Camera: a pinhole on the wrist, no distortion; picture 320 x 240 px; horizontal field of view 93.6 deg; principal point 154.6 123.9 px. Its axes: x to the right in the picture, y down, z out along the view. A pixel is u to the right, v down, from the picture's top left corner.
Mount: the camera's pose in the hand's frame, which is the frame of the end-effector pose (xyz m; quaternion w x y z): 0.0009 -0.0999 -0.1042 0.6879 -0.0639 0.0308 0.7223
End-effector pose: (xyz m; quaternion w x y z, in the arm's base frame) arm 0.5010 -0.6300 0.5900 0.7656 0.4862 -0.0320 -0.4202
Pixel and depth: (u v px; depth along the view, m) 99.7 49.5 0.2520
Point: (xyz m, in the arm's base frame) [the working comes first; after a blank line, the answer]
In the camera's frame: -0.0921 -0.1248 0.2520

0.4092 -0.8523 0.5170
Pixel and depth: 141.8 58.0 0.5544
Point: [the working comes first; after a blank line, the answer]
In the camera's frame: -0.0472 -0.2432 0.5544

0.3932 -1.1187 0.7072
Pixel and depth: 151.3 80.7 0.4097
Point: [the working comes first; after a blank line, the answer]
In the camera's frame: -0.0090 -0.1178 0.4097

0.3940 -0.9256 0.6789
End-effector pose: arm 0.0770 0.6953 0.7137 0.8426 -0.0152 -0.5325 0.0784
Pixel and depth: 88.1 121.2 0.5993
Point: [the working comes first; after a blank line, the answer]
In the camera's frame: -0.2652 -0.0108 0.5993

-0.3655 0.3850 0.9661
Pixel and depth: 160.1 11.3 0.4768
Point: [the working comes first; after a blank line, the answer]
In the camera's frame: 0.0175 -0.3573 0.4768

-0.1257 0.7216 1.1764
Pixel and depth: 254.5 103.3 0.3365
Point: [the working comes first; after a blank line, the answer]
In the camera's frame: 0.2237 -0.0461 0.3365

-0.1148 0.8530 0.8000
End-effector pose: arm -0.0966 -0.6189 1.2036 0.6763 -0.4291 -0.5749 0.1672
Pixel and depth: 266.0 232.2 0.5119
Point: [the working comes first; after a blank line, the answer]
In the camera's frame: 0.3795 0.3690 0.5119

-0.4349 -0.5969 0.6830
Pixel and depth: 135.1 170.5 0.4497
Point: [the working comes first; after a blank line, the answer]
In the camera's frame: -0.0584 0.1395 0.4497

-0.4852 -0.6602 1.1747
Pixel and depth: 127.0 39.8 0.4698
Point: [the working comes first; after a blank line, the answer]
In the camera's frame: -0.0863 -0.2630 0.4698

-0.4105 -0.3576 1.4315
